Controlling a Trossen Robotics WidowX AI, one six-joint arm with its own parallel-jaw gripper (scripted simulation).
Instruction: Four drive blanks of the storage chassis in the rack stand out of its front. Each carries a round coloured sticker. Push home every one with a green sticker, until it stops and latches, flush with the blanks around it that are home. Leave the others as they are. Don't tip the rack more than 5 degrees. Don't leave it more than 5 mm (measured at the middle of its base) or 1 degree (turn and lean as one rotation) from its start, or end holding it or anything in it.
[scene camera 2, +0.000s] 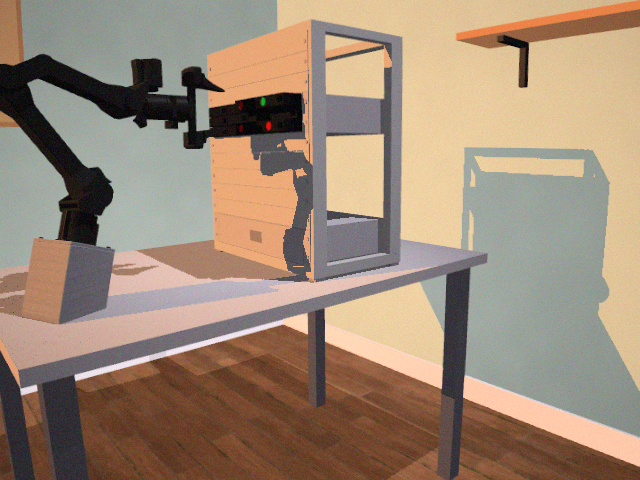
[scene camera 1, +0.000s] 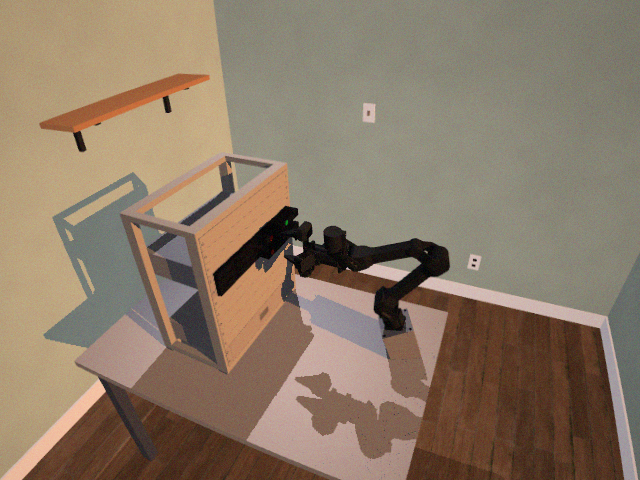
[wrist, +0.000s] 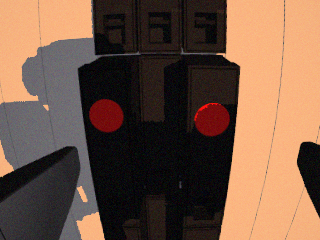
Labels:
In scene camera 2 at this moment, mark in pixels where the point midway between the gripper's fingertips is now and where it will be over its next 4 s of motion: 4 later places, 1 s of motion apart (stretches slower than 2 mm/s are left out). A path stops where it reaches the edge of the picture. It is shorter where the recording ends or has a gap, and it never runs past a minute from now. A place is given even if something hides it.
My gripper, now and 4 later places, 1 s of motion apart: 224, 110; 231, 107; 244, 104; 249, 104; 267, 101

